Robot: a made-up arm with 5 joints.
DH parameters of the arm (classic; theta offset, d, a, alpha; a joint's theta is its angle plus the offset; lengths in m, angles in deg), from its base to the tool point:
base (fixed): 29.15 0 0.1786 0
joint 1: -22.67 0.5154 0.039 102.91
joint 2: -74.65 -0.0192 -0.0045 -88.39
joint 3: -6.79 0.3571 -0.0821 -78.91
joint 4: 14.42 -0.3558 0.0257 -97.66
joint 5: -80.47 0.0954 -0.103 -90
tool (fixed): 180 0.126 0 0
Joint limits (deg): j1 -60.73..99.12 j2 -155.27..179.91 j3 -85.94..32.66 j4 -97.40..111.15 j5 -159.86..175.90
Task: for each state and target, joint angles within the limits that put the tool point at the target. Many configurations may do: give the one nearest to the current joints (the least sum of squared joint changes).
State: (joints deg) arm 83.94 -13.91 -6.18 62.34 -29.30
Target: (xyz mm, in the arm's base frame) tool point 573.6 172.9 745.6
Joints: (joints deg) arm 76.82 -11.78 -12.40 78.20 -7.31
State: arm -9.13 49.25 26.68 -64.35 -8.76
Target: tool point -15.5 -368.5 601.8
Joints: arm -41.88 58.46 -0.12 -25.36 -12.62
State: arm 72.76 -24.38 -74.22 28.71 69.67
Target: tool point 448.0 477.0 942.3
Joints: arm 53.90 -29.93 -66.27 61.90 81.93
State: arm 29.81 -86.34 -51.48 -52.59 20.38
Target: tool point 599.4 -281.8 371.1
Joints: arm -7.07 -75.26 -35.51 -59.67 18.74
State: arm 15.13 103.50 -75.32 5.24 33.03
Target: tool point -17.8 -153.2 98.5
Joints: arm 32.21 144.31 -54.50 3.74 35.64
